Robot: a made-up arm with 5 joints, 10 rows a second.
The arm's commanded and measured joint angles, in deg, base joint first. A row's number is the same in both.
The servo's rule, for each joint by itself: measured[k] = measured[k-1] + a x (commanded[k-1-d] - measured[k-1]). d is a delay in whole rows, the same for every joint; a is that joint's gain. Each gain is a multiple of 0.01, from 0.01 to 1. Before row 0 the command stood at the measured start. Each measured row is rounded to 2 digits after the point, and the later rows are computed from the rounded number. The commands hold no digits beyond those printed.
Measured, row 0: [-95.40 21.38 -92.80 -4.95 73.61]
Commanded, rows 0 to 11: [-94.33 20.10 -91.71 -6.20 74.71]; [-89.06 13.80 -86.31 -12.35 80.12]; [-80.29 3.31 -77.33 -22.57 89.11]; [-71.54 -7.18 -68.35 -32.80 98.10]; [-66.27 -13.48 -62.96 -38.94 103.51]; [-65.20 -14.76 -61.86 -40.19 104.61]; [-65.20 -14.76 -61.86 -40.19 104.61]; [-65.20 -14.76 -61.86 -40.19 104.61]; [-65.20 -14.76 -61.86 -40.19 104.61]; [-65.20 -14.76 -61.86 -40.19 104.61]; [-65.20 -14.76 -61.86 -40.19 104.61]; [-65.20 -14.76 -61.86 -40.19 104.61]
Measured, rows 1 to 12: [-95.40 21.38 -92.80 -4.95 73.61]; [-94.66 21.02 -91.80 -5.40 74.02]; [-90.80 19.00 -86.75 -7.90 76.28]; [-83.55 14.61 -78.08 -13.18 81.03]; [-75.26 8.51 -69.13 -20.24 87.35]; [-69.06 2.35 -63.45 -26.97 93.33]; [-66.40 -2.44 -61.99 -31.73 97.50]; [-65.57 -5.89 -61.87 -34.78 100.13]; [-65.31 -8.37 -61.86 -36.73 101.79]; [-65.23 -10.16 -61.86 -37.98 102.83]; [-65.21 -11.45 -61.86 -38.78 103.49]; [-65.20 -12.38 -61.86 -39.29 103.90]
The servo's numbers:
d 1
a 0.69 0.28 0.92 0.36 0.37

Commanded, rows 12 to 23: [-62.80 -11.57 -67.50 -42.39 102.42]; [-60.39 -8.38 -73.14 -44.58 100.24]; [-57.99 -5.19 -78.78 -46.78 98.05]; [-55.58 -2.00 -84.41 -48.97 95.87]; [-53.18 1.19 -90.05 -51.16 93.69]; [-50.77 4.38 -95.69 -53.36 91.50]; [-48.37 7.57 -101.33 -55.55 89.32]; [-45.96 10.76 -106.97 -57.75 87.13]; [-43.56 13.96 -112.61 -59.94 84.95]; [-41.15 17.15 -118.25 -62.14 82.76]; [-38.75 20.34 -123.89 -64.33 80.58]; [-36.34 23.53 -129.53 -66.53 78.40]
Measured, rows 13 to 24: [-65.20 -13.05 -61.86 -39.61 104.16]; [-63.54 -12.64 -67.05 -40.61 103.52]; [-61.37 -11.45 -72.65 -42.04 102.31]; [-59.04 -9.70 -78.29 -43.75 100.73]; [-56.65 -7.54 -83.92 -45.63 98.93]; [-54.26 -5.10 -89.56 -47.62 96.99]; [-51.85 -2.45 -95.20 -49.69 94.96]; [-49.45 0.36 -100.84 -51.80 92.87]; [-47.04 3.27 -106.48 -53.94 90.75]; [-44.64 6.26 -112.12 -56.10 88.60]; [-42.23 9.31 -117.76 -58.27 86.44]; [-39.83 12.40 -123.40 -60.45 84.27]
